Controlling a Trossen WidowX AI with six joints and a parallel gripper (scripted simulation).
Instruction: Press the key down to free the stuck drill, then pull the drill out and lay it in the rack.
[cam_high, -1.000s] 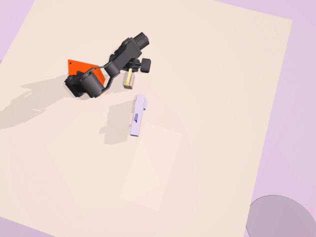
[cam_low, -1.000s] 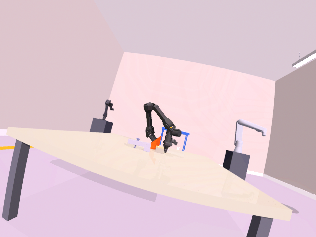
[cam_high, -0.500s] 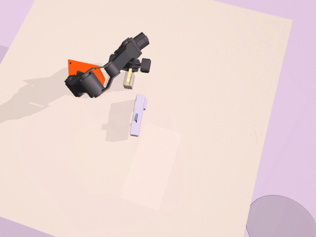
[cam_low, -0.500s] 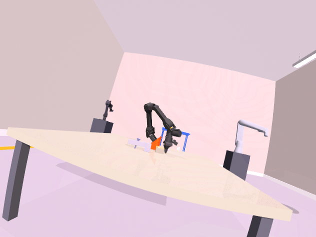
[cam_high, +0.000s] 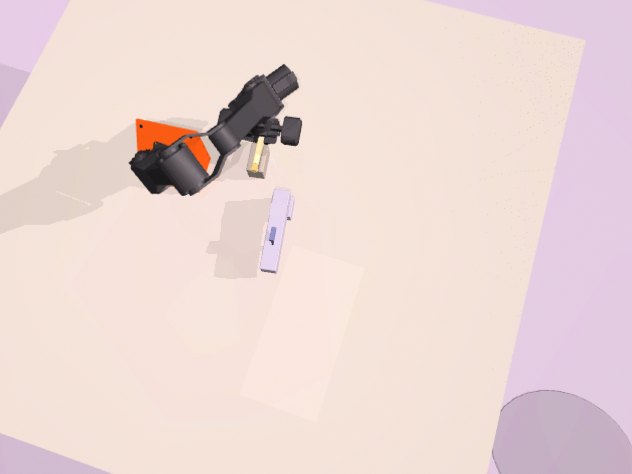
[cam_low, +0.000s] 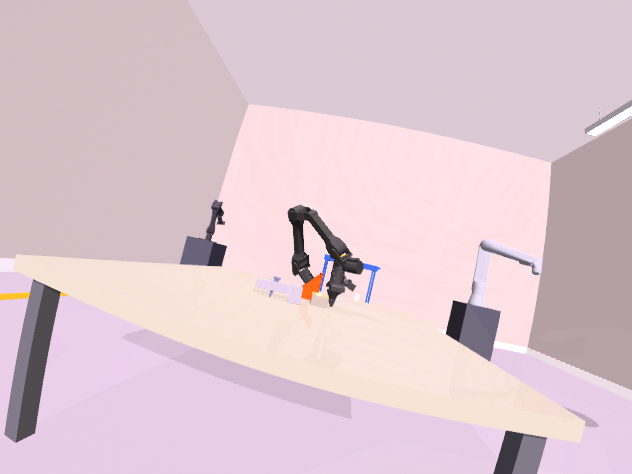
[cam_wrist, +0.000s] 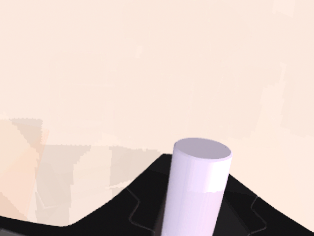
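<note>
Right now the rack is 5 cm to the right of my gripper tip, 1 cm ahead of it and 1 cm above it. The rest, counted from my gripper tip: small blue key (23 cm to the right, 11 cm ahead, 4 cm above).
</note>
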